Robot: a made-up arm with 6 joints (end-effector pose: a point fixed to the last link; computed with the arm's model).
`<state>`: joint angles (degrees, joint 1 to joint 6).
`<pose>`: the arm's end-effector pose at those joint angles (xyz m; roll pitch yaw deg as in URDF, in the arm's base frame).
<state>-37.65 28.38 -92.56 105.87 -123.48 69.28</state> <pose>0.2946 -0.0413 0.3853 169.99 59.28 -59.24</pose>
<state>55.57 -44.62 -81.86 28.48 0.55 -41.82</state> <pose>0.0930 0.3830 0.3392 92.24 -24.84 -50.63</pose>
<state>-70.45 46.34 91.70 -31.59 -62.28 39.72</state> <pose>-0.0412 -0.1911 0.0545 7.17 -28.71 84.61</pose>
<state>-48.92 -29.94 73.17 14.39 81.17 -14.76</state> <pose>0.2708 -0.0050 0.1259 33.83 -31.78 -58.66</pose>
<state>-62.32 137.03 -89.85 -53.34 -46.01 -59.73</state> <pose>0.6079 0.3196 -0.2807 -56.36 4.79 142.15</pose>
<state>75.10 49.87 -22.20 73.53 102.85 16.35</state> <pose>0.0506 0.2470 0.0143 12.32 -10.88 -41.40</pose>
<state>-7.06 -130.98 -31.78 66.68 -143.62 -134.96</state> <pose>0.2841 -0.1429 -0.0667 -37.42 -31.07 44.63</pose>
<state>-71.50 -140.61 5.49 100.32 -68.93 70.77</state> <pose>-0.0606 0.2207 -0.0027 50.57 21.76 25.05</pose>
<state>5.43 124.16 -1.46 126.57 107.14 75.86</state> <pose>0.0119 0.1282 -0.0041 -73.21 -0.45 -100.88</pose>
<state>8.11 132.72 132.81 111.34 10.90 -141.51</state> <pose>0.2629 -0.2718 0.1014 -98.33 64.27 -9.82</pose>
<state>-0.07 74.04 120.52 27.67 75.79 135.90</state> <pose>0.4699 -0.0586 0.0915 -47.19 41.71 65.49</pose>
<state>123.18 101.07 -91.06 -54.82 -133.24 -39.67</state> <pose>-0.7187 -0.1471 0.2751 139.54 56.05 166.21</pose>
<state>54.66 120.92 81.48 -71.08 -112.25 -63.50</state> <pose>0.5731 0.0409 -0.2963 -47.87 -38.08 55.80</pose>
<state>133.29 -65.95 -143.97 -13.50 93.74 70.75</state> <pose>-0.1922 -0.2370 0.5635 -145.94 28.88 -121.33</pose>
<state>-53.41 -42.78 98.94 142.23 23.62 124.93</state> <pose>0.0292 -0.0921 0.3031 92.96 -49.21 -144.11</pose>
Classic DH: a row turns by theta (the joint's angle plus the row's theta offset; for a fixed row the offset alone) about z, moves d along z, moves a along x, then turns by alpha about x. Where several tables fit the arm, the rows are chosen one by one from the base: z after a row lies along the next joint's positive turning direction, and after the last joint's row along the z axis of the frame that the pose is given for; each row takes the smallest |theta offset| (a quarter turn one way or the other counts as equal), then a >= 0, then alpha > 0; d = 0 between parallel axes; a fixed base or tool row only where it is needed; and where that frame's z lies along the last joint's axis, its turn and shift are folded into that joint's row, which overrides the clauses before.
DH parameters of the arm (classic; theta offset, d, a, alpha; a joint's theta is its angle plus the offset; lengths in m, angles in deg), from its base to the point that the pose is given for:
joint 1: 0 0.1769 0.0117 -90
joint 2: 0 0.1141 0.0975 90
joint 3: 0 0.2308 -0.0975 90
joint 4: 0 0.0383 -0.065 90
joint 5: -90 0.0773 0.1919 90
joint 6: 0 0.0155 -0.1103 90
tool (fixed): -90 -0.2997 0 0

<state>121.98 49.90 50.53 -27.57 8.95 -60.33</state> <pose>0.0127 -0.2814 0.4114 113.97 54.30 -156.51</pose>
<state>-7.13 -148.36 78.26 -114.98 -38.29 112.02</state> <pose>-0.2430 0.1756 0.0904 -173.89 -14.60 -18.96</pose>
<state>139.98 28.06 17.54 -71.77 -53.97 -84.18</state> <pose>-0.0835 -0.1899 0.8952 -176.09 27.45 -108.67</pose>
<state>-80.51 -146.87 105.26 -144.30 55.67 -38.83</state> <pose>-0.4073 0.2342 -0.1472 57.61 -50.98 120.38</pose>
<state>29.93 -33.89 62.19 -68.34 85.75 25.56</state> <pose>-0.0149 -0.3136 0.3152 -77.90 -26.22 0.48</pose>
